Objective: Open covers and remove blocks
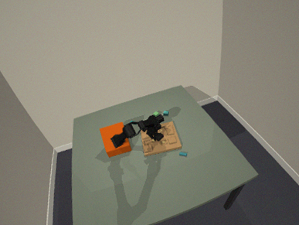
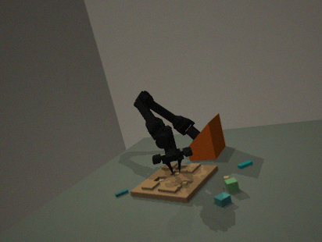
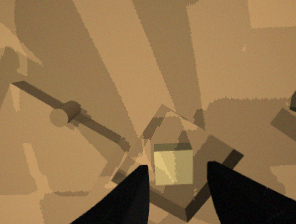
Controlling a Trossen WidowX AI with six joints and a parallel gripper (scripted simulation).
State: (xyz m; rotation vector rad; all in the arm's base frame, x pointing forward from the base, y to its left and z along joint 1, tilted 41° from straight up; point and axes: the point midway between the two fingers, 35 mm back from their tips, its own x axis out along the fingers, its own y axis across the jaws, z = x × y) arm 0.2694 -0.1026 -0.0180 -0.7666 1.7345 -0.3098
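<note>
My gripper tip is now 40 mm short of the tan puzzle board, 10 mm to the left of it and 10 mm above it. Round my gripper tip: flat teal piece: 60 mm behind, 310 mm to the left, 20 mm below; then green cube: 160 mm ahead, 270 mm to the left, 10 mm below; then teal cube: 250 mm ahead, 240 mm to the left, 10 mm below.
</note>
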